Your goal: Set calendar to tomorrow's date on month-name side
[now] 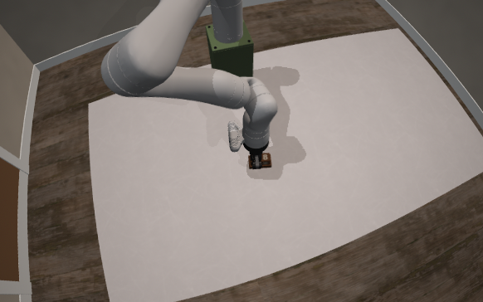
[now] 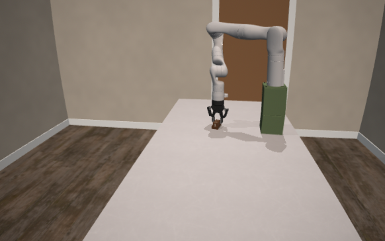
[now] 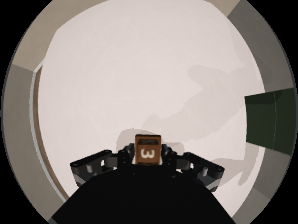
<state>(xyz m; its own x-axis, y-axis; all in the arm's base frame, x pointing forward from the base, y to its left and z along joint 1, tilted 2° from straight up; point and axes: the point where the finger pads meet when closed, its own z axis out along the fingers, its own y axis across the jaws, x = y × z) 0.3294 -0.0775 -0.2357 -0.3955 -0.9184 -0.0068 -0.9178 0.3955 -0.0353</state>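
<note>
The brown tray lies 10 mm ahead of my hand, 20 mm to the left of it and 30 mm below it. Round my hand: cube (10 mm ahead, 30 mm to the left, 10 mm below).
</note>
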